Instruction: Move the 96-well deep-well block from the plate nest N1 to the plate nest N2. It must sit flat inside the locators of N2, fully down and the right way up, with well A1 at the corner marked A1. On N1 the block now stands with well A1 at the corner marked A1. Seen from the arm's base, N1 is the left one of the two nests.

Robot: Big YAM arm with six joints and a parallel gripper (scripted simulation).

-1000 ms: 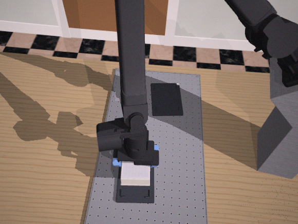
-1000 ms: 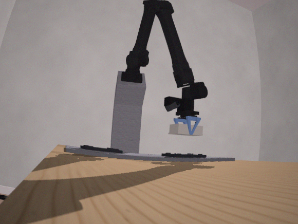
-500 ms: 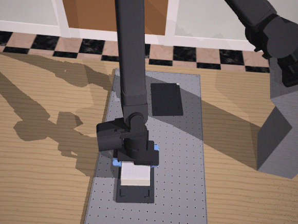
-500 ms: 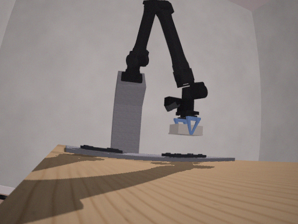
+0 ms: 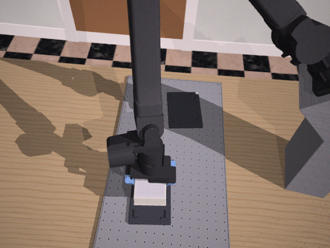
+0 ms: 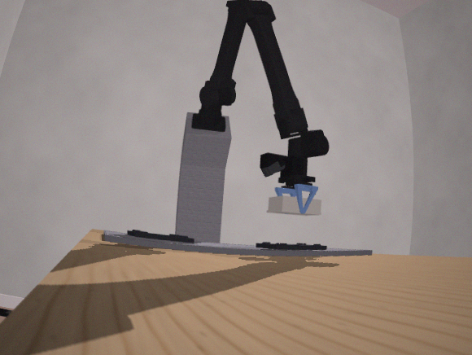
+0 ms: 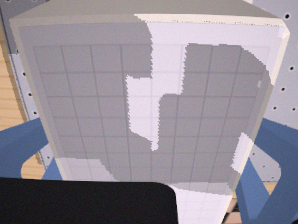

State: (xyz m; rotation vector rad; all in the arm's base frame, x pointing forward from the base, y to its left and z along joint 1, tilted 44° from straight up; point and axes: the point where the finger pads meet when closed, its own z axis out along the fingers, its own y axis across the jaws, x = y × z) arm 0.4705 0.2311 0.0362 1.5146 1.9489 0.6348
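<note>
My gripper is now 360 mm to the left of the dark plate nest N2, 100 mm above it and 20 mm past it. Round my hand: dark plate nest N1: 100 mm below; white deep-well block: 10 mm above.
</note>
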